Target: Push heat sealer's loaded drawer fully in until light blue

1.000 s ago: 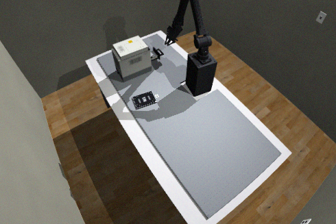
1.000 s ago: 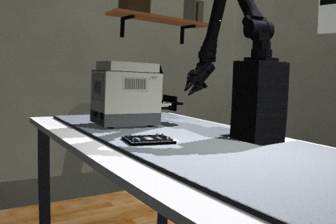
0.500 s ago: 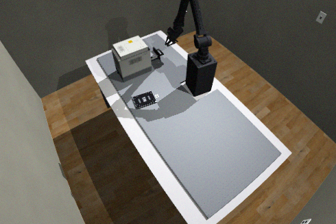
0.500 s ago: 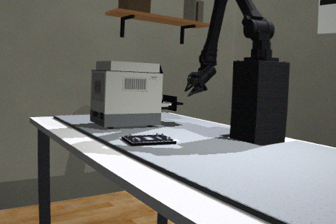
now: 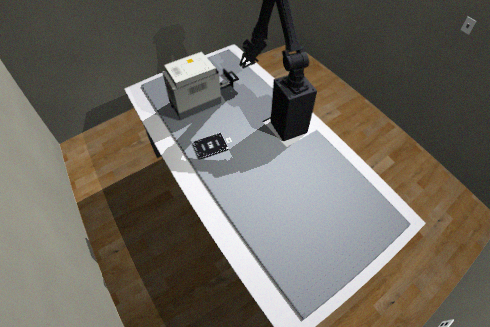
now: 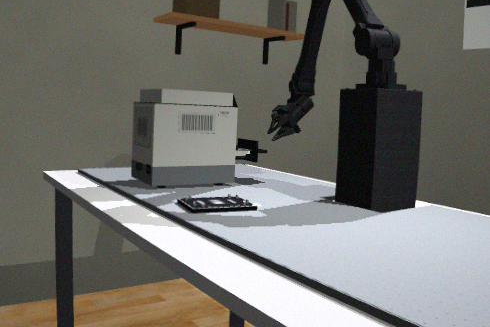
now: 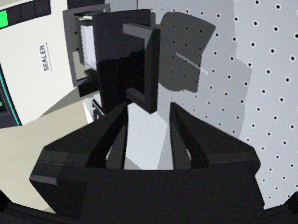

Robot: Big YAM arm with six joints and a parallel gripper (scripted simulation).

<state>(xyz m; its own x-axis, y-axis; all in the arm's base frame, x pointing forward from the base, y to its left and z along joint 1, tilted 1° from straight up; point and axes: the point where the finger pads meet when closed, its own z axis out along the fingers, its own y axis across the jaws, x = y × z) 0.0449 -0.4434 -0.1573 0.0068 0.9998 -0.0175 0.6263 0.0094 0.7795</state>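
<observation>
My gripper is now 18 cm short of the sealing frame and 5 cm above it.
</observation>
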